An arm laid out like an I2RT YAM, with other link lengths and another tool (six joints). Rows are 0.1 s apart.
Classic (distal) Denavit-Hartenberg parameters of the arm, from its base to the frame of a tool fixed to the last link. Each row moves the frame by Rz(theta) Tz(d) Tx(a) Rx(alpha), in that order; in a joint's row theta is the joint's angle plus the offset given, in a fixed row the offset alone. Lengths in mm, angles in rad.
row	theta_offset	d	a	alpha
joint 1	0	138.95	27.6	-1.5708
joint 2	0	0	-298.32	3.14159
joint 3	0.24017	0	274.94	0
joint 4	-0.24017	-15.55	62.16	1.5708
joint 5	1.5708	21.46	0	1.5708
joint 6	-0.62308	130.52	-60.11	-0.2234
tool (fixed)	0	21.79	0	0
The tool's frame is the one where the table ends.
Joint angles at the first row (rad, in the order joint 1, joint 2, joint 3, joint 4, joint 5, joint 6):
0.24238, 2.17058, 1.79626, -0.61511, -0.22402, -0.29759
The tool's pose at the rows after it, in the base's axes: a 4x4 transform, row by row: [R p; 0 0 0 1], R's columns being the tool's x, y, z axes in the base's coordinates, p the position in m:
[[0.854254, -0.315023, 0.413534, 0.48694], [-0.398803, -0.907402, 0.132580, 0.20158], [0.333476, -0.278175, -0.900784, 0.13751], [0, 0, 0, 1]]
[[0.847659, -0.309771, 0.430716, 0.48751], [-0.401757, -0.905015, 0.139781, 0.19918], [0.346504, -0.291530, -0.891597, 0.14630], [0, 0, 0, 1]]
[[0.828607, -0.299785, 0.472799, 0.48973], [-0.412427, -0.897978, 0.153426, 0.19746], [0.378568, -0.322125, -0.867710, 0.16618], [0, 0, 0, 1]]
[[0.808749, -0.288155, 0.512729, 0.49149], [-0.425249, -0.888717, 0.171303, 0.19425], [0.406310, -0.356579, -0.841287, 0.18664], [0, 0, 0, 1]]
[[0.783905, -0.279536, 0.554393, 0.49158], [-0.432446, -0.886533, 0.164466, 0.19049], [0.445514, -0.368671, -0.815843, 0.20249], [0, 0, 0, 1]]
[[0.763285, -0.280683, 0.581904, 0.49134], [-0.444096, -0.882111, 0.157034, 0.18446], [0.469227, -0.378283, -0.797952, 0.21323], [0, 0, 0, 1]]
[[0.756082, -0.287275, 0.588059, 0.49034], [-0.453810, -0.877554, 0.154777, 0.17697], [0.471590, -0.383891, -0.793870, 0.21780], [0, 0, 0, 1]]
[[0.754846, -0.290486, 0.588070, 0.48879], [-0.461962, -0.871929, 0.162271, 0.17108], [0.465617, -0.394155, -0.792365, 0.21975], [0, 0, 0, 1]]
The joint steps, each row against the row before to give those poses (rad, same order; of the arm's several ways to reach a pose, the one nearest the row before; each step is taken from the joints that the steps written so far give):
-0.00001, 0.00306, 0.00154, 0.00304, 0.01537, 0.00001
-0.00610, -0.01987, -0.00458, 0.00459, -0.00607, -0.00306
-0.00614, -0.03984, -0.00309, 0.01381, -0.00613, 0.00302
-0.01076, -0.03988, -0.00300, 0.01377, -0.01382, 0.00307
-0.00310, -0.04143, -0.01535, 0.01996, 0.01369, -0.00302
-0.00914, -0.03222, -0.01684, 0.01532, 0.00774, -0.00003
-0.01534, -0.01693, -0.01075, 0.00006, -0.00610, -0.00151
-0.01535, -0.01227, -0.01380, 0.00306, -0.01685, -0.00002

